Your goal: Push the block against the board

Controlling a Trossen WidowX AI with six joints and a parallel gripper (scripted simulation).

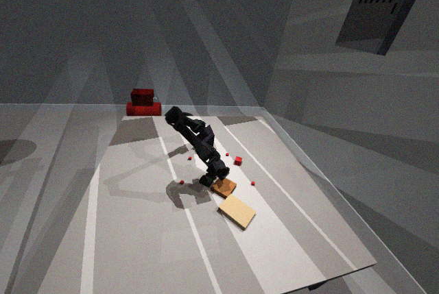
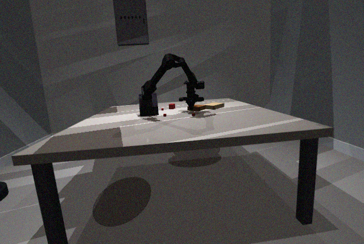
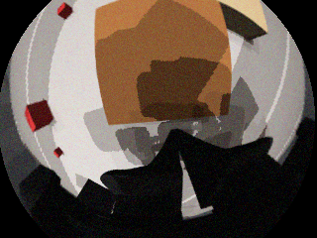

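Now: gripper tip 6 cm short of the square block, 5 cm to the right of it and 1 cm below it. Also, from my gripper tip: board 21 cm ahead, 7 cm to the left, 1 cm above; red cube 11 cm behind, 22 cm to the left, 1 cm above.
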